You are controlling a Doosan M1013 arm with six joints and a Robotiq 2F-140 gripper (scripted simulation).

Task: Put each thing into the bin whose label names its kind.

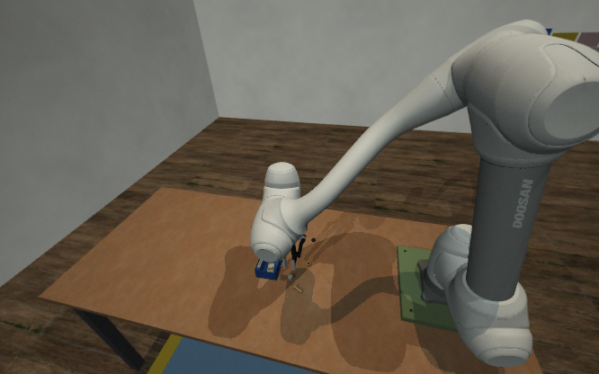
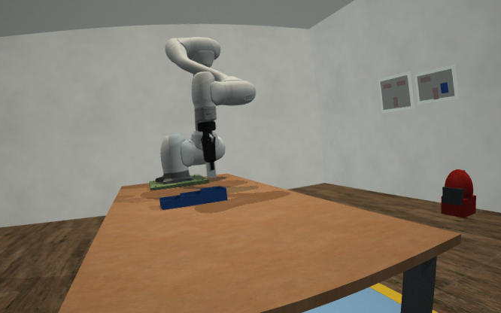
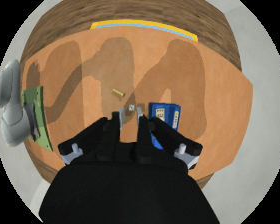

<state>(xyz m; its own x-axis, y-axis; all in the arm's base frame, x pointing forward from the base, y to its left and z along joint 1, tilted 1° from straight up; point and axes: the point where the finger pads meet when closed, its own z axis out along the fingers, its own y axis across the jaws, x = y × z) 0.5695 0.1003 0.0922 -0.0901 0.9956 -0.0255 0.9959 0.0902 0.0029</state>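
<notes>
Now: hand 100 mm above the white flat part, 90 mm short of it and 20 mm to the left of it. Round my hand: brass bolt (100 mm below, 40 mm to the left, 40 mm behind); then long blue bin (100 mm to the right, 100 mm ahead, 90 mm below); then brass nut (110 mm below, 80 mm to the right, 50 mm behind).
</notes>
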